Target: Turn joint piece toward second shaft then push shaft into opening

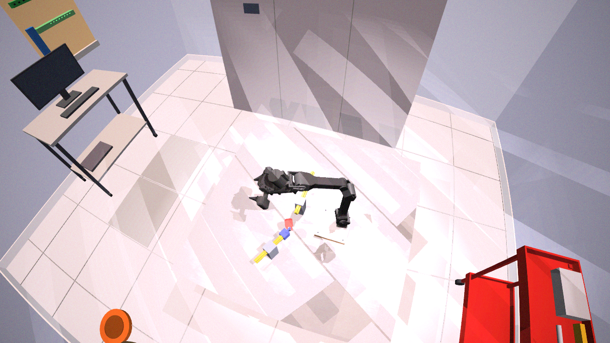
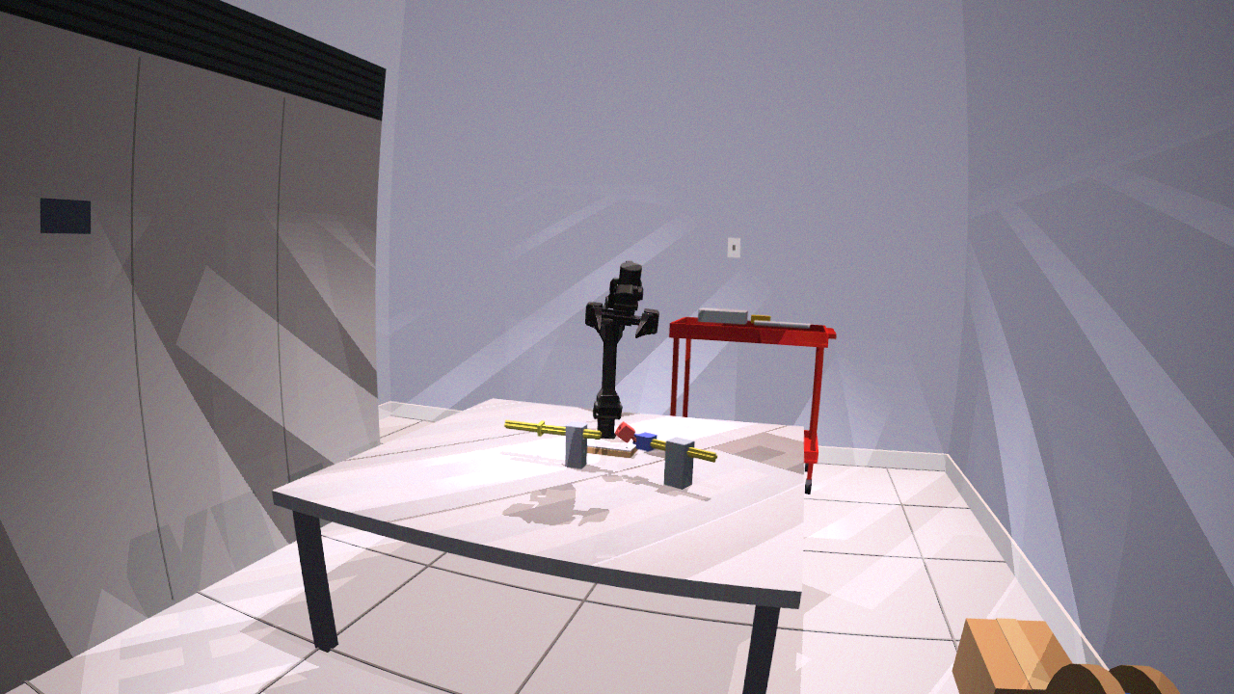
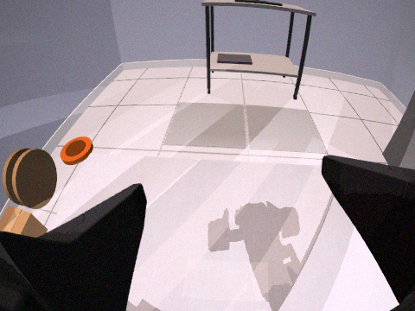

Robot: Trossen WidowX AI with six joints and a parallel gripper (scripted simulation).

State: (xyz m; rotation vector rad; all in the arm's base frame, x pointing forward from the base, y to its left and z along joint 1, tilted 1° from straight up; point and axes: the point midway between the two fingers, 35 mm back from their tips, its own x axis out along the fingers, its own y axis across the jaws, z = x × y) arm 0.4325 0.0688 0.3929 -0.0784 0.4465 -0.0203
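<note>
Now: the red square joint piece 16 cm behind my gripper tip, 2 cm to the left of it and 29 cm below it.
</note>
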